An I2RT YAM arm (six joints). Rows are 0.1 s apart.
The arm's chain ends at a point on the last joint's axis. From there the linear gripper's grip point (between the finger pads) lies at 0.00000 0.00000 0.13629 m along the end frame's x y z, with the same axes.
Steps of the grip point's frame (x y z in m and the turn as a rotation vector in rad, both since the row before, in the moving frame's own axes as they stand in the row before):
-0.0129, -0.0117, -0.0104, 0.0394, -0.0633, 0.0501
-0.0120, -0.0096, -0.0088, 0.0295, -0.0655, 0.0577
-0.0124, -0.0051, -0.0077, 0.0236, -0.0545, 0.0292
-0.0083, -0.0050, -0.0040, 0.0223, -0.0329, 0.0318
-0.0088, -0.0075, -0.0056, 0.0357, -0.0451, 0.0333
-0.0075, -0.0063, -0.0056, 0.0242, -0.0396, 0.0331
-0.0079, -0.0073, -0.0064, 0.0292, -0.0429, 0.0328
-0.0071, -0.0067, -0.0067, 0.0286, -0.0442, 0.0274
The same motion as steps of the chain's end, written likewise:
-0.0044, -0.0061, -0.0100, 0.0394, -0.0633, 0.0501
-0.0032, -0.0053, -0.0084, 0.0295, -0.0655, 0.0577
-0.0050, -0.0018, -0.0075, 0.0236, -0.0545, 0.0292
-0.0039, -0.0019, -0.0039, 0.0223, -0.0329, 0.0318
-0.0027, -0.0025, -0.0054, 0.0357, -0.0451, 0.0333
-0.0022, -0.0029, -0.0055, 0.0242, -0.0396, 0.0331
-0.0021, -0.0032, -0.0062, 0.0292, -0.0429, 0.0328
-0.0011, -0.0027, -0.0065, 0.0286, -0.0442, 0.0274

